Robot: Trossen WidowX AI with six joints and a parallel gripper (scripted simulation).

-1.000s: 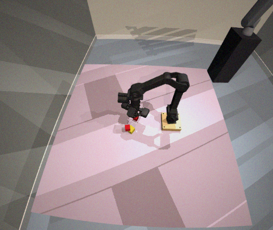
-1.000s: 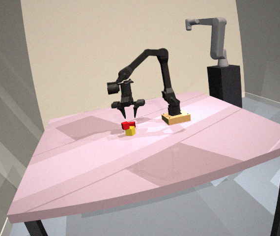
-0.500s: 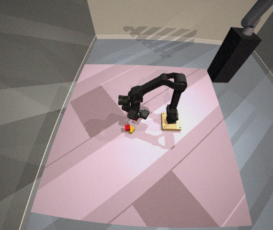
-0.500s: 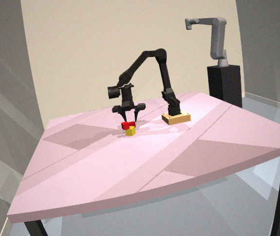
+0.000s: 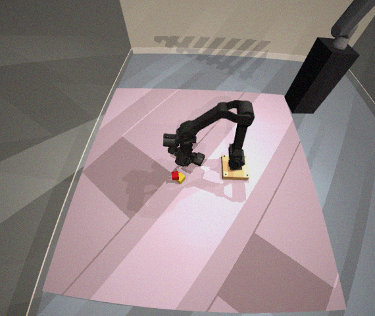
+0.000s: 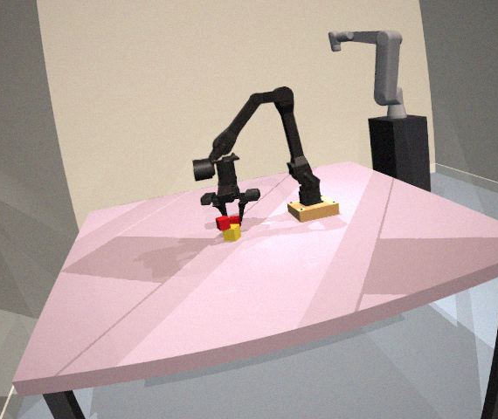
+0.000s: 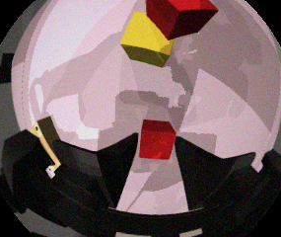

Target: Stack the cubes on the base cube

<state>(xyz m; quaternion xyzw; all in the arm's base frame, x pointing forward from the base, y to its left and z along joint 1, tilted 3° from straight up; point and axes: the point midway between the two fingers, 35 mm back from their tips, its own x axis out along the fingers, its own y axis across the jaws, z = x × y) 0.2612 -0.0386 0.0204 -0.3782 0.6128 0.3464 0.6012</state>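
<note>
My gripper tip is now 10 cm to the right of the yellow base cube and 4 cm short of it.
</note>
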